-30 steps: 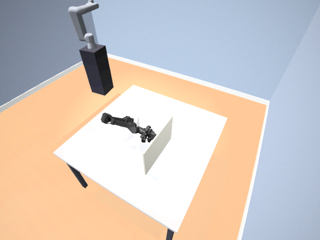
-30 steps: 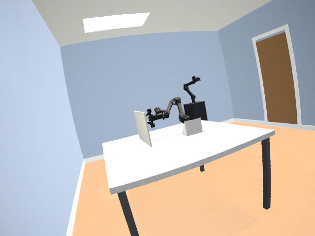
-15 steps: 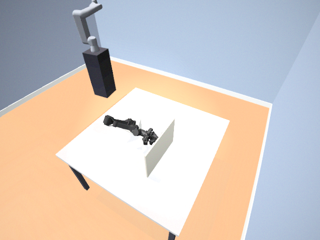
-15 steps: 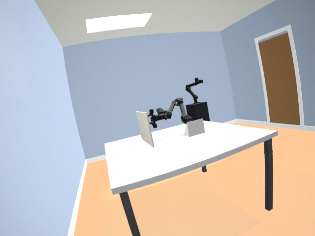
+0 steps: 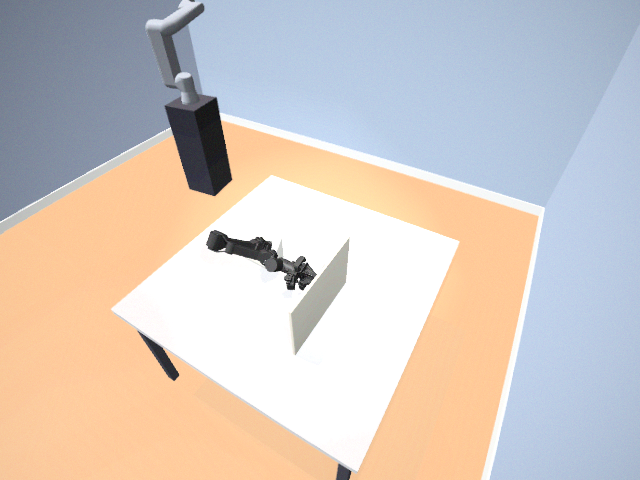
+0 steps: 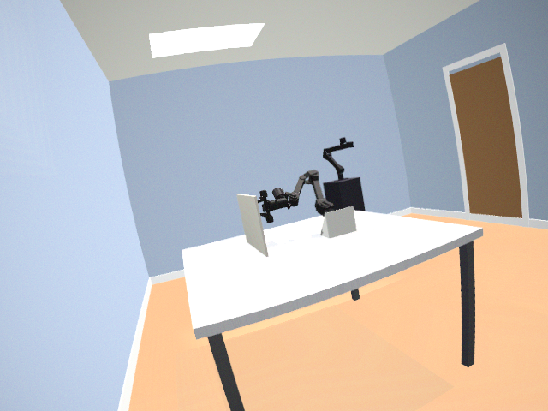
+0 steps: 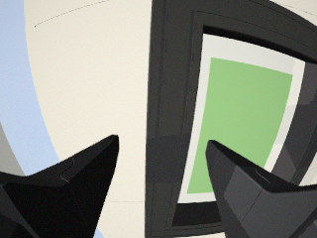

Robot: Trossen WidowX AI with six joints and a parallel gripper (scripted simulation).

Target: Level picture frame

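Right now my gripper tip is 10 mm to the right of the picture frame and 50 mm above it. Also, from my gripper tip: cream wall panel 10 mm ahead, 10 mm to the right, 70 mm below.
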